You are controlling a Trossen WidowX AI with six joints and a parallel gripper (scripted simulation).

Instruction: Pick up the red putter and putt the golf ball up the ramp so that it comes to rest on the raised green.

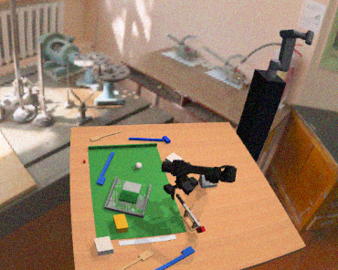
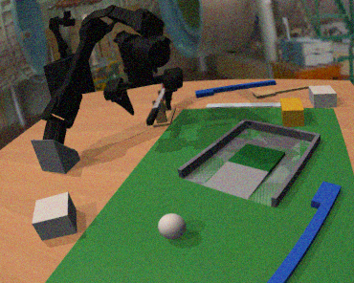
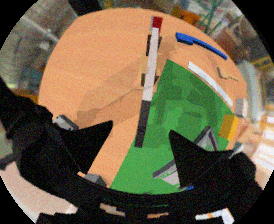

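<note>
The wooden stand is 30 mm behind my gripper tip, 130 mm to the left of it and 40 mm below it. The rest, counted from my gripper tip: white golf ball: 180 mm ahead, 320 mm to the right, 50 mm below; yellow block: 340 mm ahead, 120 mm to the left, 50 mm below; white bar: 220 mm ahead, 220 mm to the left, 70 mm below.
</note>
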